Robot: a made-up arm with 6 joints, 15 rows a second.
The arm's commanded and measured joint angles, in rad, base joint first. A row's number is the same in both.
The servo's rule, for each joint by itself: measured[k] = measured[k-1] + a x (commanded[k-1-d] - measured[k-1]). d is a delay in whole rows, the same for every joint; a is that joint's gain. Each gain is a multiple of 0.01, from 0.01 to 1. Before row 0 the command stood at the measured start. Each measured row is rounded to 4 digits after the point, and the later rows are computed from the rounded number. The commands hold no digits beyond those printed.
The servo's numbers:
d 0
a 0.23 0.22 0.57 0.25 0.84 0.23
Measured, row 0:
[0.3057, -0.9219, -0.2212, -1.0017, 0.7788, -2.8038]
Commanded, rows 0 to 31:
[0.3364, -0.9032, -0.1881, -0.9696, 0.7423, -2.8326]
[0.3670, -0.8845, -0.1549, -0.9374, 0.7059, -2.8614]
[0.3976, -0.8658, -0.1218, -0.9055, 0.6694, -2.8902]
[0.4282, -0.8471, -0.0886, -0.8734, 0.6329, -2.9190]
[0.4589, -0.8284, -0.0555, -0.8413, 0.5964, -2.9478]
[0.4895, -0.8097, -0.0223, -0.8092, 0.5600, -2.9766]
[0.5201, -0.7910, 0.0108, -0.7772, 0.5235, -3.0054]
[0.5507, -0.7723, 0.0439, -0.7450, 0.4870, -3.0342]
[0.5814, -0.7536, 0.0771, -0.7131, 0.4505, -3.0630]
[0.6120, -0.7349, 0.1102, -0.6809, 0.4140, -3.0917]
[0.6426, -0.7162, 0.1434, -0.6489, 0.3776, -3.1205]
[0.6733, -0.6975, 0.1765, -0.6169, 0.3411, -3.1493]
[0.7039, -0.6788, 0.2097, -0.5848, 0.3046, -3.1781]
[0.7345, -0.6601, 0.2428, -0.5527, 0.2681, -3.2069]
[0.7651, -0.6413, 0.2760, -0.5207, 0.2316, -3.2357]
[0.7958, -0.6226, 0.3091, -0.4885, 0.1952, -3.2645]
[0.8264, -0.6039, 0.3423, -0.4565, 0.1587, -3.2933]
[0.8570, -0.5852, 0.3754, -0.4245, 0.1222, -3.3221]
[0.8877, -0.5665, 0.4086, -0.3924, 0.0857, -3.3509]
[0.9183, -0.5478, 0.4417, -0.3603, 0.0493, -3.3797]
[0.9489, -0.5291, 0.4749, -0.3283, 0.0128, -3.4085]
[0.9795, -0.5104, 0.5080, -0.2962, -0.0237, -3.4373]
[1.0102, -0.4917, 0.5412, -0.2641, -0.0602, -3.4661]
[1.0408, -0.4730, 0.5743, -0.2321, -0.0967, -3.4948]
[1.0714, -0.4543, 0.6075, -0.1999, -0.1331, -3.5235]
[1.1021, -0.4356, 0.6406, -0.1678, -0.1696, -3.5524]
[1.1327, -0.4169, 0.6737, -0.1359, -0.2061, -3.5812]
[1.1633, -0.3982, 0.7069, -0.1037, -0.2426, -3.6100]
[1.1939, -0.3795, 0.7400, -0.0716, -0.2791, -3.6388]
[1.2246, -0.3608, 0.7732, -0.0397, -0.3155, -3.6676]
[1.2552, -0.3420, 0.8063, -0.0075, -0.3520, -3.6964]
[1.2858, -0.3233, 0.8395, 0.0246, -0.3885, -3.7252]
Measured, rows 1 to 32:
[0.3128, -0.9178, -0.2023, -0.9937, 0.7481, -2.8104]
[0.3253, -0.9105, -0.1753, -0.9796, 0.7127, -2.8221]
[0.3419, -0.9007, -0.1448, -0.9611, 0.6763, -2.8378]
[0.3617, -0.8889, -0.1128, -0.9392, 0.6398, -2.8565]
[0.3841, -0.8756, -0.0801, -0.9147, 0.6033, -2.8775]
[0.4083, -0.8611, -0.0472, -0.8883, 0.5669, -2.9003]
[0.4340, -0.8457, -0.0141, -0.8605, 0.5304, -2.9245]
[0.4608, -0.8296, 0.0190, -0.8316, 0.4939, -2.9497]
[0.4885, -0.8129, 0.0521, -0.8020, 0.4574, -2.9758]
[0.5169, -0.7957, 0.0852, -0.7717, 0.4209, -3.0025]
[0.5458, -0.7782, 0.1184, -0.7410, 0.3845, -3.0296]
[0.5751, -0.7604, 0.1515, -0.7100, 0.3480, -3.0571]
[0.6047, -0.7424, 0.1847, -0.6787, 0.3115, -3.0849]
[0.6346, -0.7243, 0.2178, -0.6472, 0.2750, -3.1130]
[0.6646, -0.7060, 0.2510, -0.6156, 0.2385, -3.1412]
[0.6948, -0.6877, 0.2841, -0.5838, 0.2021, -3.1696]
[0.7251, -0.6693, 0.3173, -0.5520, 0.1656, -3.1981]
[0.7554, -0.6508, 0.3504, -0.5201, 0.1291, -3.2266]
[0.7858, -0.6323, 0.3836, -0.4882, 0.0926, -3.2552]
[0.8163, -0.6137, 0.4167, -0.4562, 0.0562, -3.2838]
[0.8468, -0.5951, 0.4499, -0.4242, 0.0197, -3.3125]
[0.8773, -0.5765, 0.4830, -0.3922, -0.0168, -3.3412]
[0.9079, -0.5578, 0.5162, -0.3602, -0.0533, -3.3699]
[0.9385, -0.5391, 0.5493, -0.3282, -0.0898, -3.3986]
[0.9691, -0.5204, 0.5825, -0.2961, -0.1262, -3.4273]
[0.9997, -0.5017, 0.6156, -0.2640, -0.1627, -3.4561]
[1.0303, -0.4830, 0.6487, -0.2320, -0.1992, -3.4849]
[1.0609, -0.4643, 0.6819, -0.1999, -0.2357, -3.5137]
[1.0915, -0.4456, 0.7150, -0.1678, -0.2722, -3.5425]
[1.1221, -0.4269, 0.7482, -0.1358, -0.3086, -3.5713]
[1.1527, -0.4082, 0.7813, -0.1037, -0.3451, -3.6001]
[1.1833, -0.3895, 0.8145, -0.0716, -0.3816, -3.6289]

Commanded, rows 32 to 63:
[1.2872, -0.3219, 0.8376, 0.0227, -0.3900, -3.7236]
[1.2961, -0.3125, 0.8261, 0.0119, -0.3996, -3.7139]
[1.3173, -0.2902, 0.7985, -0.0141, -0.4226, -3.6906]
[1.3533, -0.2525, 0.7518, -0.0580, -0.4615, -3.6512]
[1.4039, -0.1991, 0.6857, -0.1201, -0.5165, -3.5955]
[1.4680, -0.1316, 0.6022, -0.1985, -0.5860, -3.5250]
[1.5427, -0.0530, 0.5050, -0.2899, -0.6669, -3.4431]
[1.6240, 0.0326, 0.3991, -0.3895, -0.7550, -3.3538]
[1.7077, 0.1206, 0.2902, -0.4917, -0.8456, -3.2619]
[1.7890, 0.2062, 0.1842, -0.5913, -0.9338, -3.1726]
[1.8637, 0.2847, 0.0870, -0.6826, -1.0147, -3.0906]
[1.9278, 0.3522, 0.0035, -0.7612, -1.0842, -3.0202]
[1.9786, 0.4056, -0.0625, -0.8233, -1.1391, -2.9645]
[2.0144, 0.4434, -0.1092, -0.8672, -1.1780, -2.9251]
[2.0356, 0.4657, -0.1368, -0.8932, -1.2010, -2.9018]
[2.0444, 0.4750, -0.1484, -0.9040, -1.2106, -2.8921]
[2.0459, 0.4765, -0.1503, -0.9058, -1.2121, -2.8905]
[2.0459, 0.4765, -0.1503, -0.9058, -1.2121, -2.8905]
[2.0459, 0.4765, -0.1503, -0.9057, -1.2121, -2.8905]
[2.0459, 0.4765, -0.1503, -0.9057, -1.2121, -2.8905]
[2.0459, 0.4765, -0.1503, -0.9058, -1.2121, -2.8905]
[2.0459, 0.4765, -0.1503, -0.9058, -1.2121, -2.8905]
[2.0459, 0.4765, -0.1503, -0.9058, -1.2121, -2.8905]
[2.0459, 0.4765, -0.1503, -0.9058, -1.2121, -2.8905]
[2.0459, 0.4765, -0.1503, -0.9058, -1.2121, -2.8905]
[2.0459, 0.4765, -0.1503, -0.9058, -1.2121, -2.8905]
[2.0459, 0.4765, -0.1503, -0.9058, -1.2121, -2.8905]
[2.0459, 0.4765, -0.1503, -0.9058, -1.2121, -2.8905]
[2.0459, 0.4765, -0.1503, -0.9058, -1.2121, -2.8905]
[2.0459, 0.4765, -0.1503, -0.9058, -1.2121, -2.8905]
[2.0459, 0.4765, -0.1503, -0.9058, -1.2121, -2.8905]
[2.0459, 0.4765, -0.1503, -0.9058, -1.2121, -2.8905]
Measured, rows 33 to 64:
[1.2072, -0.3746, 0.8277, -0.0480, -0.3887, -3.6507]
[1.2276, -0.3609, 0.8268, -0.0330, -0.3979, -3.6652]
[1.2482, -0.3453, 0.8107, -0.0283, -0.4186, -3.6710]
[1.2724, -0.3249, 0.7771, -0.0357, -0.4546, -3.6664]
[1.3026, -0.2972, 0.7250, -0.0568, -0.5066, -3.6501]
[1.3406, -0.2608, 0.6550, -0.0922, -0.5733, -3.6213]
[1.3871, -0.2151, 0.5695, -0.1416, -0.6519, -3.5803]
[1.4416, -0.1606, 0.4724, -0.2036, -0.7385, -3.5282]
[1.5028, -0.0987, 0.3685, -0.2756, -0.8285, -3.4670]
[1.5686, -0.0316, 0.2634, -0.3545, -0.9170, -3.3993]
[1.6365, 0.0380, 0.1629, -0.4365, -0.9991, -3.3283]
[1.7035, 0.1071, 0.0720, -0.5177, -1.0706, -3.2574]
[1.7668, 0.1728, -0.0047, -0.5941, -1.1281, -3.1900]
[1.8237, 0.2323, -0.0643, -0.6624, -1.1700, -3.1291]
[1.8724, 0.2836, -0.1056, -0.7201, -1.1960, -3.0768]
[1.9120, 0.3257, -0.1300, -0.7661, -1.2083, -3.0343]
[1.9428, 0.3589, -0.1416, -0.8010, -1.2115, -3.0012]
[1.9665, 0.3848, -0.1466, -0.8272, -1.2120, -2.9757]
[1.9848, 0.4050, -0.1487, -0.8468, -1.2121, -2.9561]
[1.9989, 0.4207, -0.1496, -0.8615, -1.2121, -2.9410]
[2.0097, 0.4330, -0.1500, -0.8726, -1.2121, -2.9294]
[2.0180, 0.4426, -0.1502, -0.8809, -1.2121, -2.9205]
[2.0244, 0.4501, -0.1503, -0.8871, -1.2121, -2.9136]
[2.0293, 0.4559, -0.1503, -0.8918, -1.2121, -2.9083]
[2.0331, 0.4604, -0.1503, -0.8953, -1.2121, -2.9042]
[2.0360, 0.4639, -0.1503, -0.8979, -1.2121, -2.9010]
[2.0383, 0.4667, -0.1503, -0.8999, -1.2121, -2.8986]
[2.0400, 0.4689, -0.1503, -0.9014, -1.2121, -2.8967]
[2.0414, 0.4706, -0.1503, -0.9025, -1.2121, -2.8953]
[2.0424, 0.4719, -0.1503, -0.9033, -1.2121, -2.8942]
[2.0432, 0.4729, -0.1503, -0.9039, -1.2121, -2.8933]
[2.0438, 0.4737, -0.1503, -0.9044, -1.2121, -2.8927]

